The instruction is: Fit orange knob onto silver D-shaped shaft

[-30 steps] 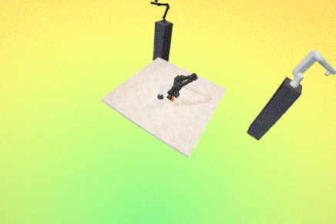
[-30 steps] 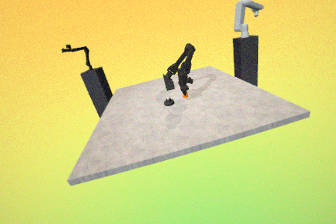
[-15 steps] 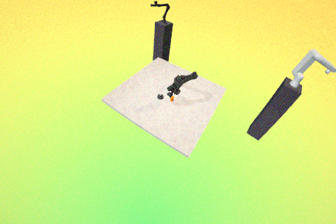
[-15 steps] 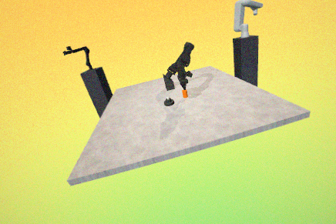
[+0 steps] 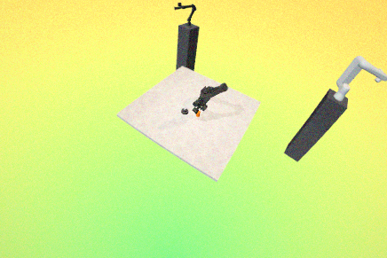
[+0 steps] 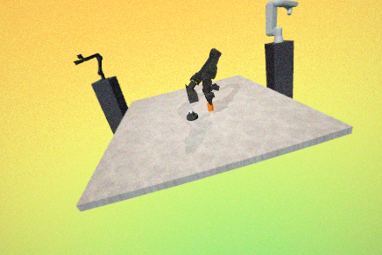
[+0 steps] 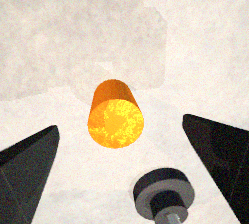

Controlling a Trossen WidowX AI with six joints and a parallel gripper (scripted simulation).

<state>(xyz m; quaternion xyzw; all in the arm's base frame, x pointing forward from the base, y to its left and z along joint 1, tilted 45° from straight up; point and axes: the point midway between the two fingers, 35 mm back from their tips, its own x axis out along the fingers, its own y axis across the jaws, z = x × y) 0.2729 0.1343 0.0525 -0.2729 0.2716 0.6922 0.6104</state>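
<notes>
My gripper tip is now 20 mm above the orange knob. Round my gripper tip: silver shaft (140 mm to the right, 60 mm ahead, 30 mm below).
</notes>
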